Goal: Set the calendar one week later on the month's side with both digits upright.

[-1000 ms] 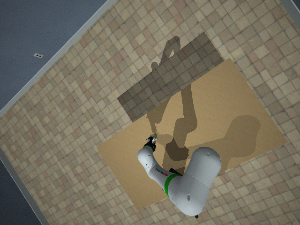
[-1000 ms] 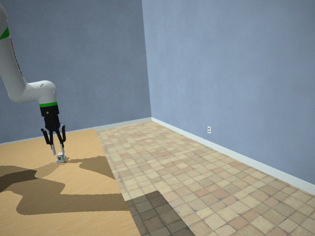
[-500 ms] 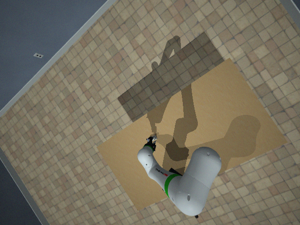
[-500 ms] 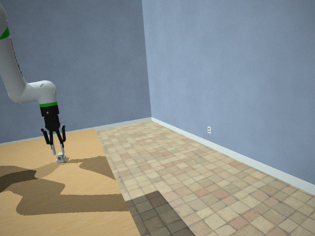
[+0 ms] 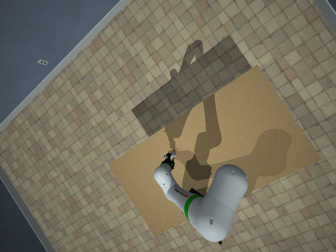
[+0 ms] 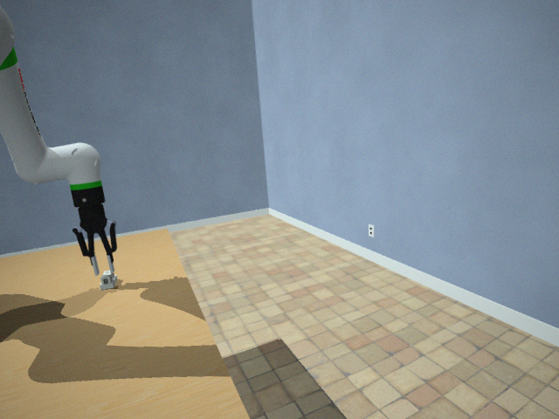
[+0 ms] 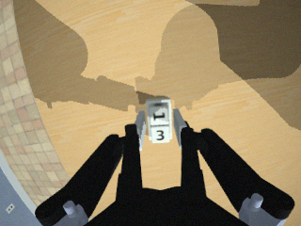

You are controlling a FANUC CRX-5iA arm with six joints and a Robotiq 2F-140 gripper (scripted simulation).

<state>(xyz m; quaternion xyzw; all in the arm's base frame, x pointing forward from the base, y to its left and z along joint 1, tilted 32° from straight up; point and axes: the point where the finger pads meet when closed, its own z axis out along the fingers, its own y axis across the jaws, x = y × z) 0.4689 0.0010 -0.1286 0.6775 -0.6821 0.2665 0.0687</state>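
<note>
Right now my hand is 2 cm to the right of the white tray and 7 cm above it.
</note>
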